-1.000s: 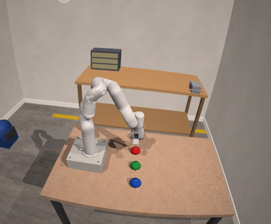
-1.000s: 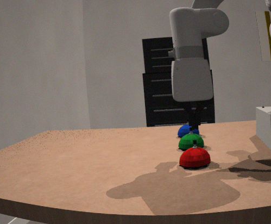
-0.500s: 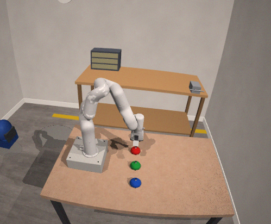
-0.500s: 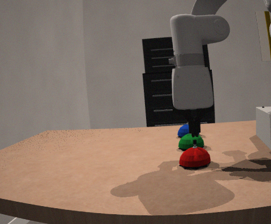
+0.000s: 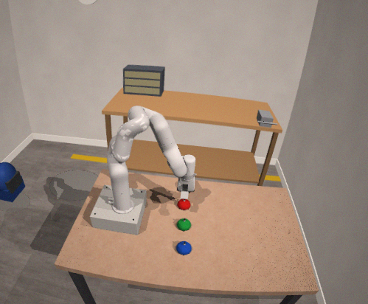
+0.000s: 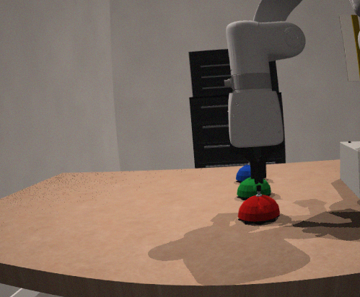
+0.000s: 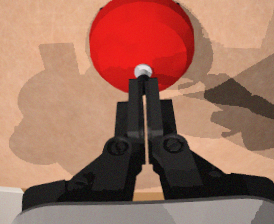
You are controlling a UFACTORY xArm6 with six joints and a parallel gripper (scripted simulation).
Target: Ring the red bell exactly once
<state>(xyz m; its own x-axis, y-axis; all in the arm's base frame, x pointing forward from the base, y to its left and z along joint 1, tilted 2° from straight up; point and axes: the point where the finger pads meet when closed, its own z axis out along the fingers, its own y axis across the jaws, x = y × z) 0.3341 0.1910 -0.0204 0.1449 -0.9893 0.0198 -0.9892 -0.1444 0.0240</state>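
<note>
The red bell is 5 cm below my hand. The rest, counted from my hand: green bell: 17 cm to the right, 5 cm below, 2 cm ahead; then blue bell: 34 cm to the right, 5 cm below, 5 cm ahead.
</note>
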